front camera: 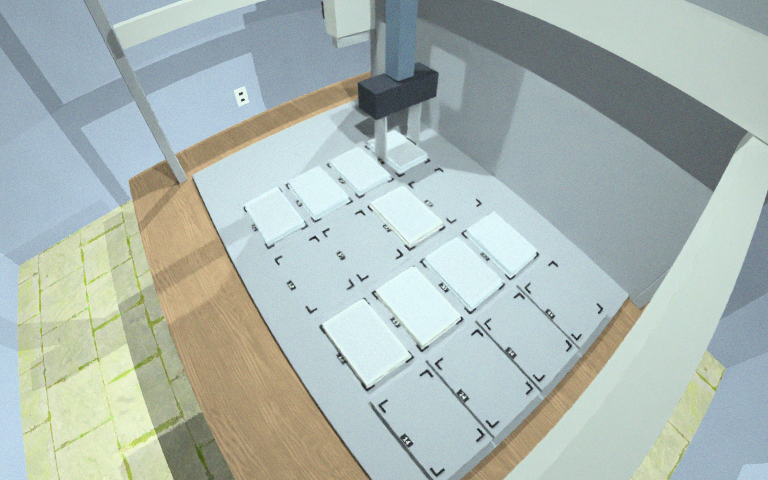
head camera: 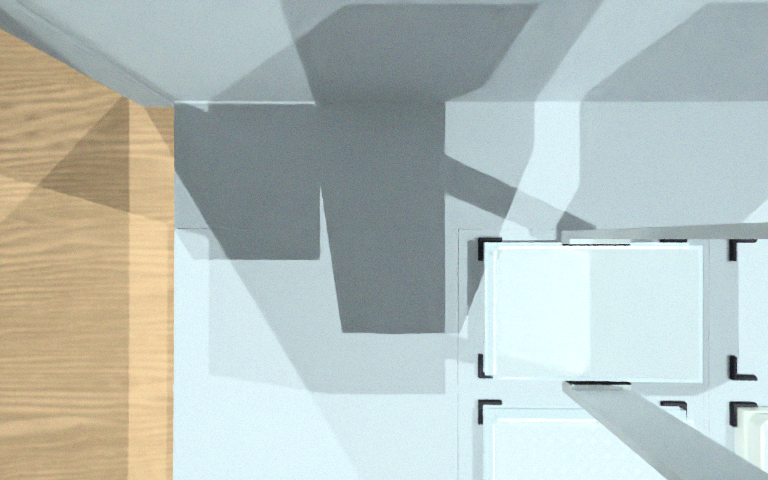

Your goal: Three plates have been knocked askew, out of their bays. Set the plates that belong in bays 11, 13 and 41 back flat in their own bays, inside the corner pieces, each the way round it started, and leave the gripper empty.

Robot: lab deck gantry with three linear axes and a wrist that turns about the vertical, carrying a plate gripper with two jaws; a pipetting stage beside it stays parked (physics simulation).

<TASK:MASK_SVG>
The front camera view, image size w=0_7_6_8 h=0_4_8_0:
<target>my gripper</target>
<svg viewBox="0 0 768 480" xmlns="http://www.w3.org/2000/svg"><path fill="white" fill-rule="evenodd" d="M420 62L414 64L414 76L400 81L396 81L384 73L358 82L359 108L375 119L375 154L384 162L388 161L387 116L409 107L406 138L418 146L422 102L436 97L439 72Z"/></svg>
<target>bay 11 plate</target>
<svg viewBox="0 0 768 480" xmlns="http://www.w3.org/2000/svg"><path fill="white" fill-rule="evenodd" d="M278 187L244 204L245 209L269 247L306 226Z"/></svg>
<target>bay 13 plate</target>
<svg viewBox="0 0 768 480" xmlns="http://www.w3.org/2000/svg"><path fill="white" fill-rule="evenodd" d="M361 299L322 324L322 328L368 389L412 356L364 299Z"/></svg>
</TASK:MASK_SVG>
